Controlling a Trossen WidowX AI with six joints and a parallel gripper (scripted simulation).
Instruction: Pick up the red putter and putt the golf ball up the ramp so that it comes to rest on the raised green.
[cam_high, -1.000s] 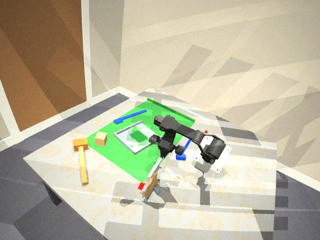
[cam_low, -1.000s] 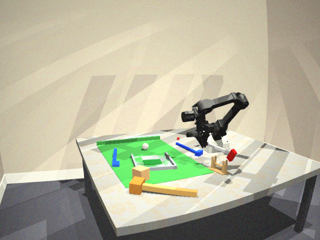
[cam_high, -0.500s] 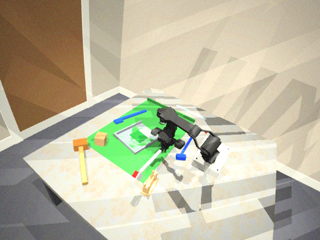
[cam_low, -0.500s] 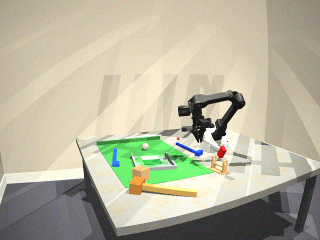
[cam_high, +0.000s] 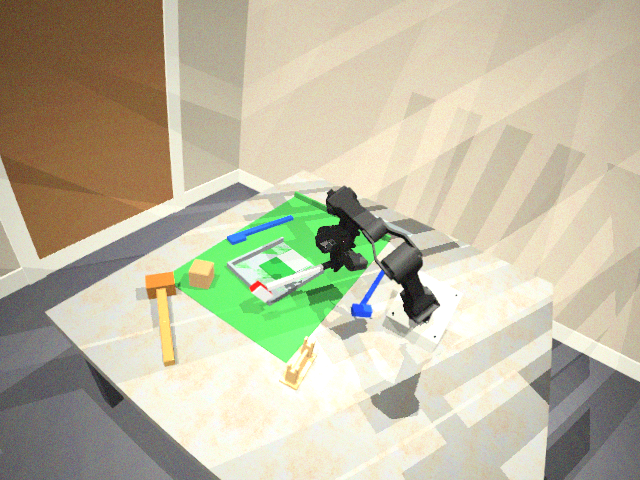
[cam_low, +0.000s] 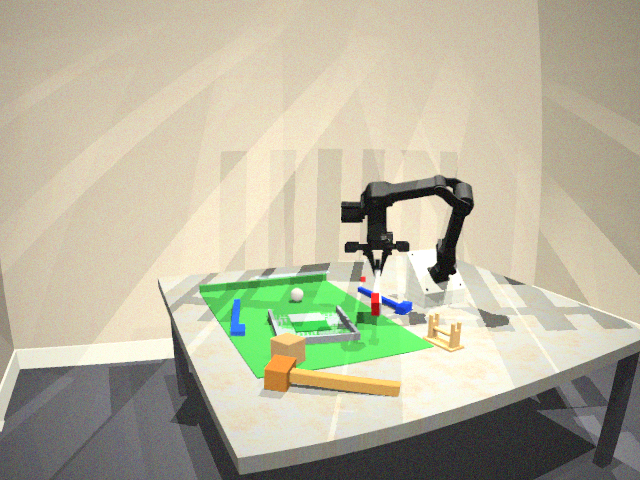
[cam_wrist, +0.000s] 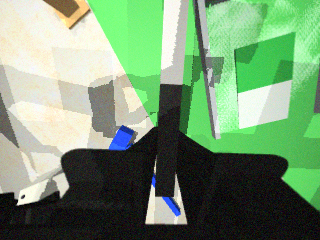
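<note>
Right now my gripper tip is 11 cm past the blue putter, 13 cm to the left of it and 12 cm above it. From my gripper tip the other things lie so: small wooden rack 5 cm behind, 26 cm to the left, 10 cm below; red putter 6 cm ahead, 10 cm to the left, 1 cm above; white golf ball 14 cm ahead, 27 cm to the right, 11 cm below.
</note>
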